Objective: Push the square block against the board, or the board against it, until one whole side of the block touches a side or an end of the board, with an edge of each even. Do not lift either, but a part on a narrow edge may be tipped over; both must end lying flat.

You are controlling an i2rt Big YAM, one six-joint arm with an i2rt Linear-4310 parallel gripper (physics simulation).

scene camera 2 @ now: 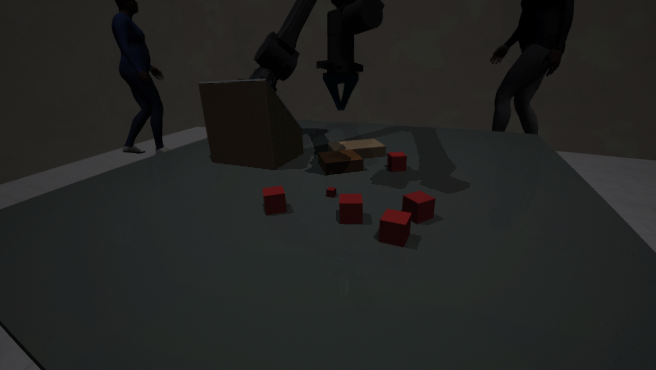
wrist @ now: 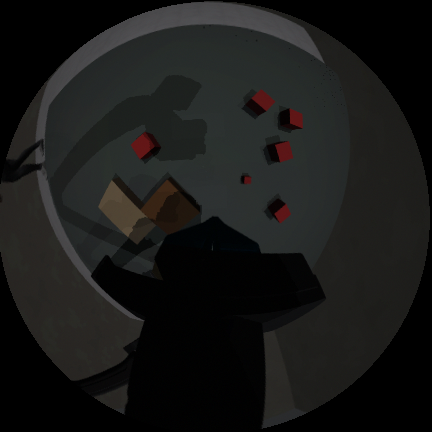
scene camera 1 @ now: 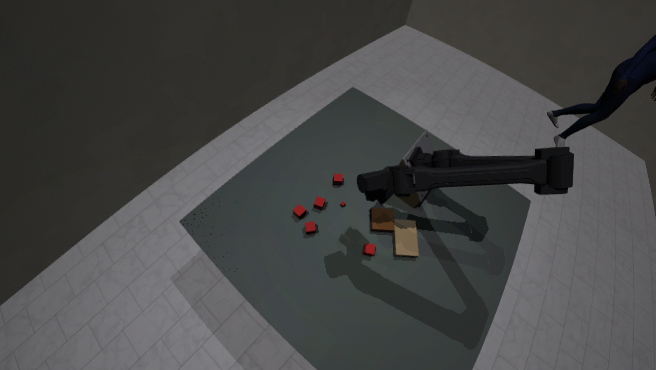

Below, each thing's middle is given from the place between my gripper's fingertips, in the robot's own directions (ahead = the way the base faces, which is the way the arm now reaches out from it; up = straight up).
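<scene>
Tan board (scene camera 1: 405, 244): 220 mm to the left of my hand, 150 mm below it, 20 mm behind it. Square brown block (scene camera 2: 334, 162), also from my hand: 100 mm to the left, 150 mm below, 40 mm behind.
</scene>
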